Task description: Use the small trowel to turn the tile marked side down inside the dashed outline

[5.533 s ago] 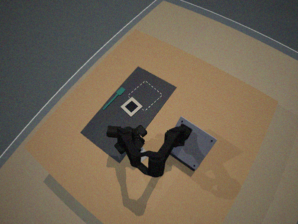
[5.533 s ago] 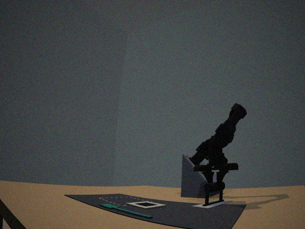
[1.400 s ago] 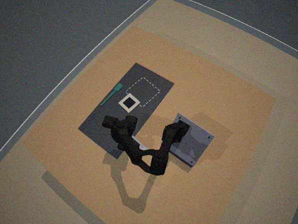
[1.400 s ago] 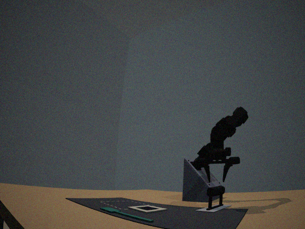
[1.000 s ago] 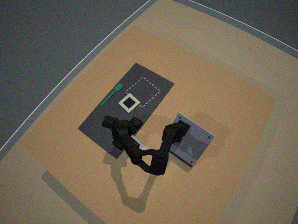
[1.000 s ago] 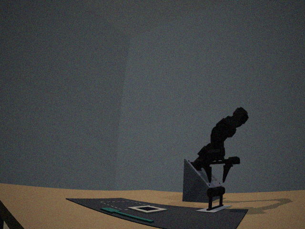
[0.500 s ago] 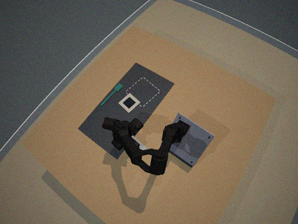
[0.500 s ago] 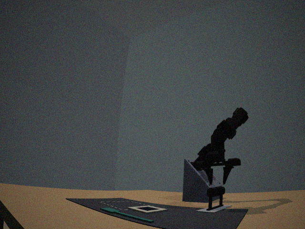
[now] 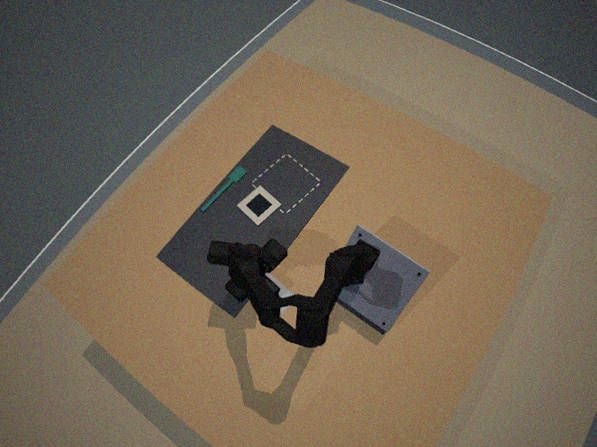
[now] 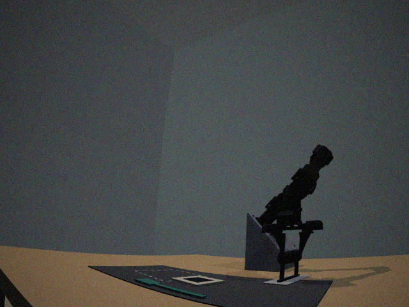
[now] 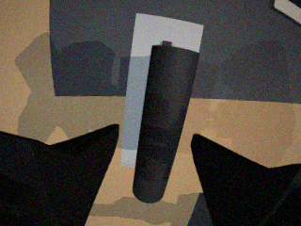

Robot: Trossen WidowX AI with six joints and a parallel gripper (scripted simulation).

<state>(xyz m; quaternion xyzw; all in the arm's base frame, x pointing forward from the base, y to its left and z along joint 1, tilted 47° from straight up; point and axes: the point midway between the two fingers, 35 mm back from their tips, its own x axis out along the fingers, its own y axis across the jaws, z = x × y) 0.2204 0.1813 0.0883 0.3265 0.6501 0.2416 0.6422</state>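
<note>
The float tool is 4 cm below my gripper tip and 2 cm behind it. From my gripper tip the other things lie so: tile (21 cm to the right, 18 cm ahead, 7 cm below); then dark mat (19 cm to the right, 18 cm ahead, 10 cm below).
</note>
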